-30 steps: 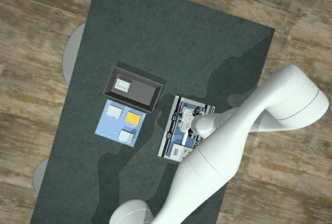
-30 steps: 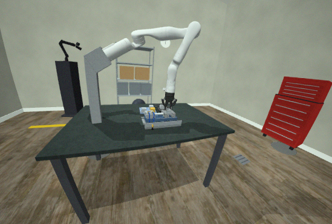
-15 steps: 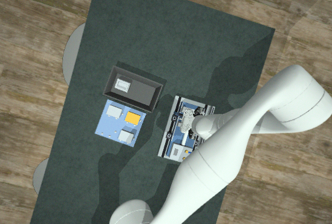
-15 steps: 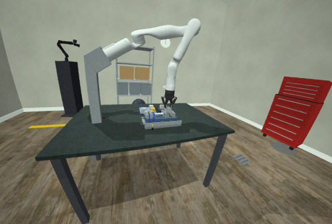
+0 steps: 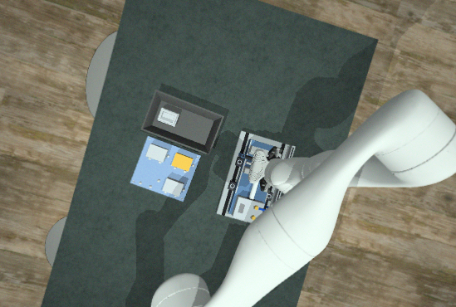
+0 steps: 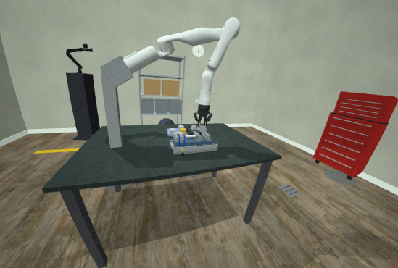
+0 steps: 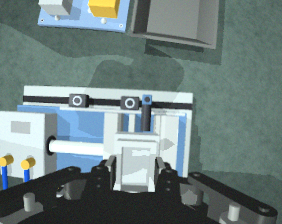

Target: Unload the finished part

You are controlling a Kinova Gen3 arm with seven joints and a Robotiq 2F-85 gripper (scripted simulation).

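My hand is 120 mm above the vise, 60 mm past it and 10 mm to the left of it. The rest, counted from my hand: light blue fixture plate 270 mm to the left, 170 mm behind, 160 mm below; orange block 230 mm to the left, 130 mm below, 120 mm behind.
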